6 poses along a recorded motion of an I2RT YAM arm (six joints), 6.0 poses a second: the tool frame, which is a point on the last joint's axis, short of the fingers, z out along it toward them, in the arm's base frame.
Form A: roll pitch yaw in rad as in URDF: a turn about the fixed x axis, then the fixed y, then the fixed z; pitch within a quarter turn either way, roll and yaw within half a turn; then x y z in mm.
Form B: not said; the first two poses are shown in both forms.
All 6 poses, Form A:
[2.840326, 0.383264, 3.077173, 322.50, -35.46, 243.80]
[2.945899, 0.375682, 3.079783, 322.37, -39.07, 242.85]
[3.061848, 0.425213, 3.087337, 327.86, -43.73, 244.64]
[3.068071, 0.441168, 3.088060, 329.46, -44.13, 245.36]
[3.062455, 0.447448, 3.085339, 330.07, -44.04, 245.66]
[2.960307, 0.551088, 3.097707, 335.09, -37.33, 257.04]
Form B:
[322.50, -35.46, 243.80, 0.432, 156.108, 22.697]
[322.37, -39.07, 242.85, 1.930, 157.563, 14.532]
[327.86, -43.73, 244.64, 2.878, 155.425, 5.289]
[329.46, -44.13, 245.36, 2.862, 154.537, 4.755]
[330.07, -44.04, 245.66, 2.948, 154.153, 5.115]
[335.09, -37.33, 257.04, -0.554, 147.809, 12.510]

